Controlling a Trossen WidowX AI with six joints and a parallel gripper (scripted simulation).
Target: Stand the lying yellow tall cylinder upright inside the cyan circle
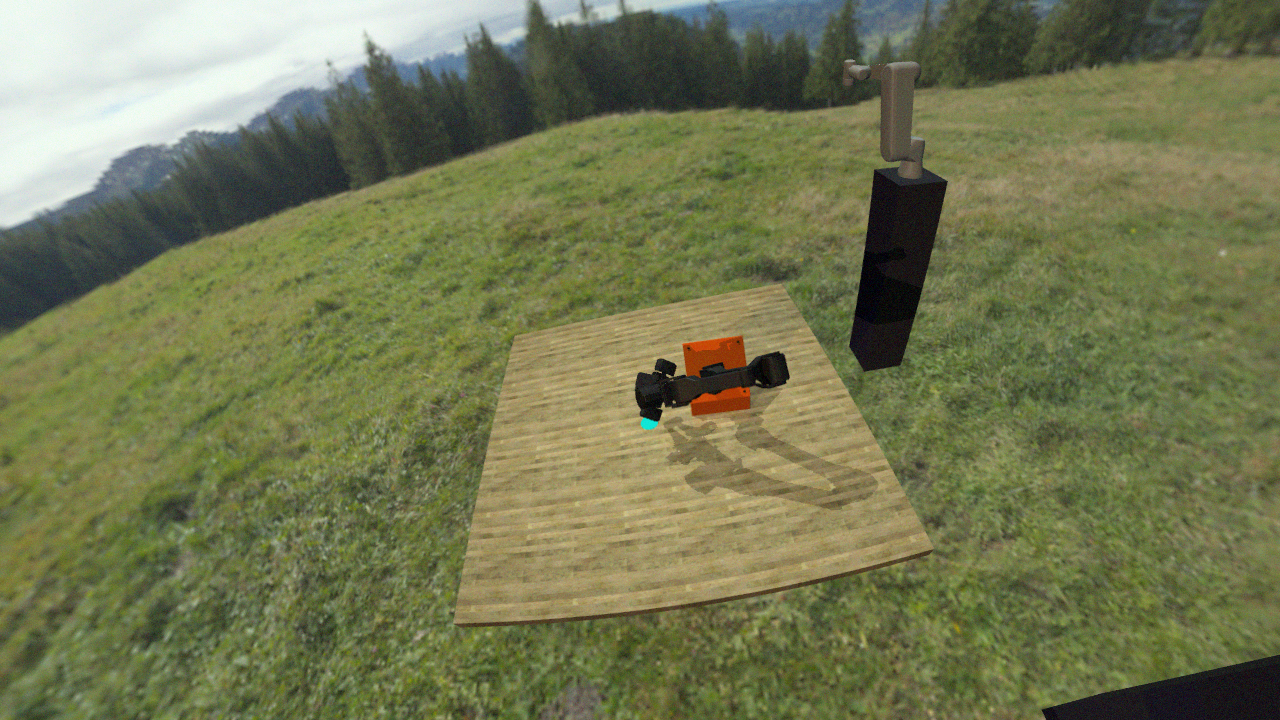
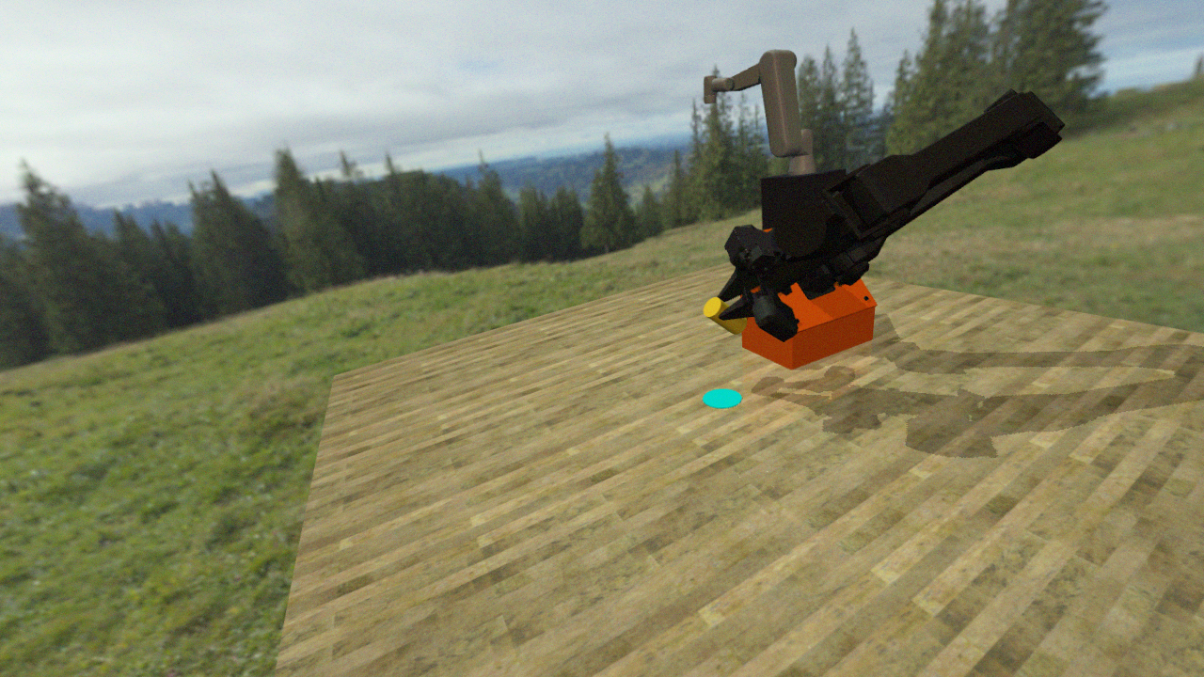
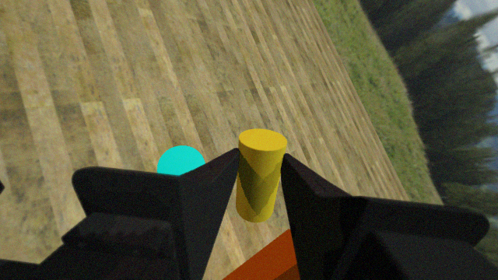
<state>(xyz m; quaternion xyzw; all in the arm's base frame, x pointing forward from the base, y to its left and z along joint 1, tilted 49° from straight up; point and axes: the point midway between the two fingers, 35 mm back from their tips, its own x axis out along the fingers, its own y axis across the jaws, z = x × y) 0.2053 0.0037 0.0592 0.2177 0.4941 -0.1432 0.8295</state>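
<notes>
Now: the cyan circle 14 cm below my gripper tip, 2 cm to the left of it and 2 cm ahead of it. From my gripper tip the other things lie so: yellow tall cylinder: 1 cm below, 1 cm behind.
</notes>
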